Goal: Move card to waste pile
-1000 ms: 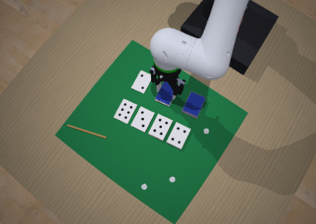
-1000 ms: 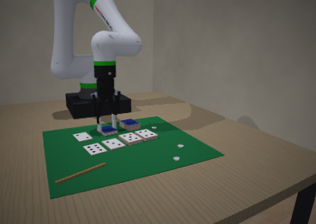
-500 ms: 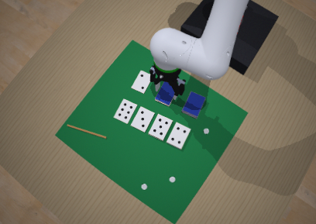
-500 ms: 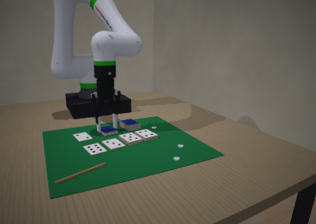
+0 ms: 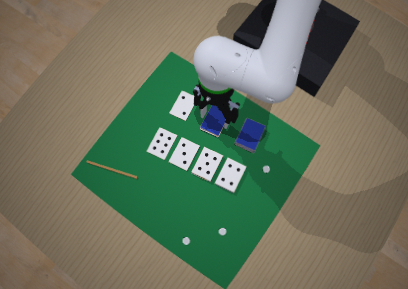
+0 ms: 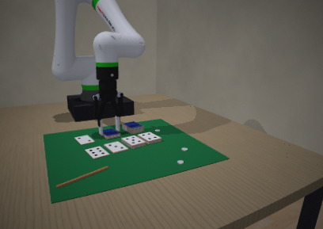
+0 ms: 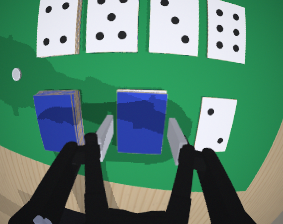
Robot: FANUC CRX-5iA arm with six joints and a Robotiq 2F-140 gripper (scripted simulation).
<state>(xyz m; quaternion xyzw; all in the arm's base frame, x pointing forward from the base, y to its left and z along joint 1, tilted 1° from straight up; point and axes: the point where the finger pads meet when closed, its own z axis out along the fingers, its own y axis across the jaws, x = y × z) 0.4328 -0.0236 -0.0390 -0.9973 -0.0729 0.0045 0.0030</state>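
My hand is 10 mm short of the two-pip card, 110 mm to the left of it and 40 mm above it. Also, from my hand: thin wooden stick (320 mm ahead, 170 mm to the right, 40 mm below); then green mat (140 mm ahead, 20 mm to the left, 60 mm below).
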